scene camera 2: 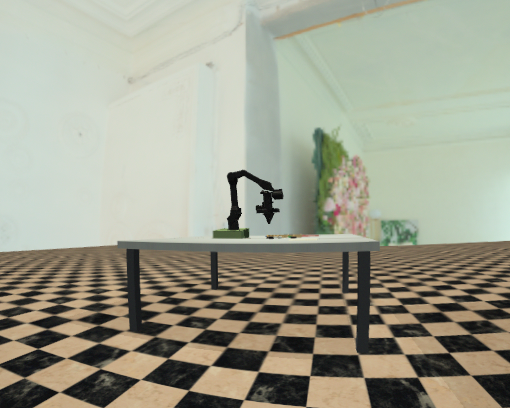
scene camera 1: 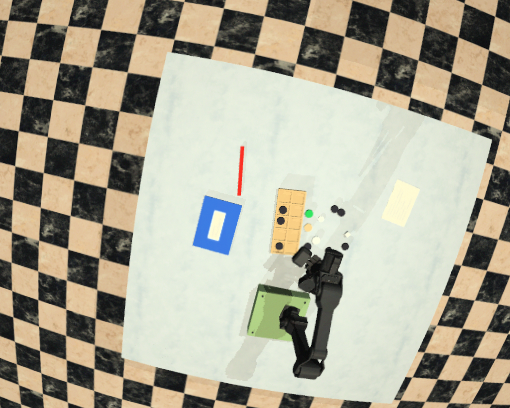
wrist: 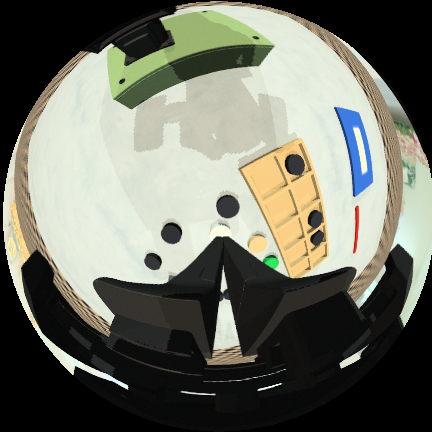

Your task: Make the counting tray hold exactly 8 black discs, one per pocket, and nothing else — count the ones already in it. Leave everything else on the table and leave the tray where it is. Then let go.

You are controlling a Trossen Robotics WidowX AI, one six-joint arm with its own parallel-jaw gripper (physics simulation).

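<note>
The tan pocketed tray (scene camera 1: 291, 235) (wrist: 270, 178) holds three black discs in one column: one disc (scene camera 1: 279, 245) (wrist: 294, 164) at the end nearer the arm's base, and two discs (scene camera 1: 283, 210) (wrist: 315, 219) in neighbouring pockets further along. Other pockets show bare. Loose beside the tray lie a black disc (scene camera 1: 307, 246) (wrist: 227, 206), another black disc (wrist: 171, 233), a third (scene camera 1: 345, 246) (wrist: 153, 260), and a close pair (scene camera 1: 334, 208). My gripper (scene camera 2: 269, 222) (wrist: 221, 241) is shut and empty, above the table. Its tips overlap a cream disc in the wrist view.
A green disc (scene camera 1: 309, 213) (wrist: 270, 262), a tan disc (scene camera 1: 308, 227) (wrist: 257, 243) and several whitish pieces lie beside the tray. A blue block (scene camera 1: 201, 235) (wrist: 367, 177), a red stick (scene camera 1: 241, 170) (wrist: 356, 230) and a cream card (scene camera 1: 401, 203) lie further out. The green base (scene camera 1: 257, 320) (wrist: 200, 62) carries the arm.
</note>
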